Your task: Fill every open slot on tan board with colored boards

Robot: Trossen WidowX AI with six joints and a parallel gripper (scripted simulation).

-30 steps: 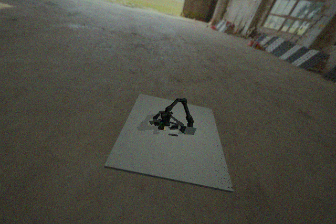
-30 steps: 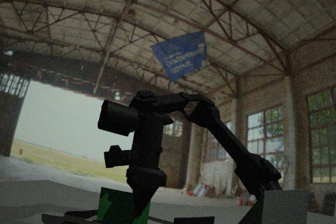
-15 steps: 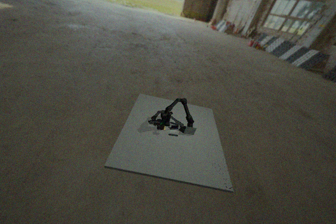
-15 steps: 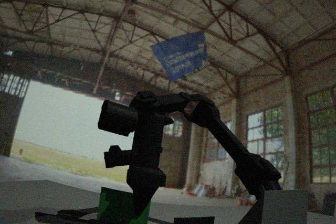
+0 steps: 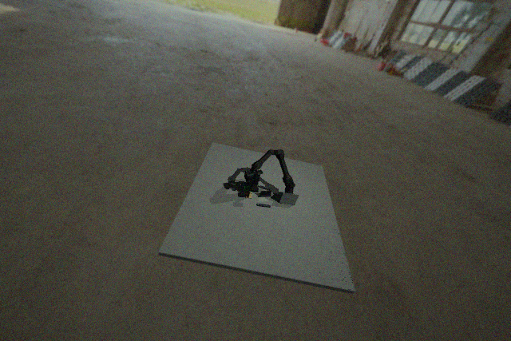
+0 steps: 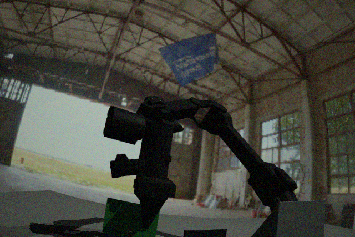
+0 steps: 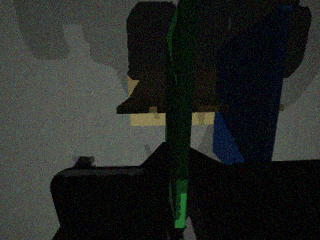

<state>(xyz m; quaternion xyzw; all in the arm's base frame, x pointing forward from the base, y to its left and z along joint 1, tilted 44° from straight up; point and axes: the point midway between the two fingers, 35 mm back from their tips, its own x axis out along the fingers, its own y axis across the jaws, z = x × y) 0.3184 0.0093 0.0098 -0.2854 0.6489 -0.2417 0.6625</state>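
Right now my gripper tip is 30 mm short of the green board. Round my gripper tip: tan board 40 mm below, 30 mm ahead, 20 mm to the right; dark flat piece 120 mm behind, 40 mm below, 10 mm to the right; blue board 50 mm to the right, 30 mm ahead, 10 mm below.
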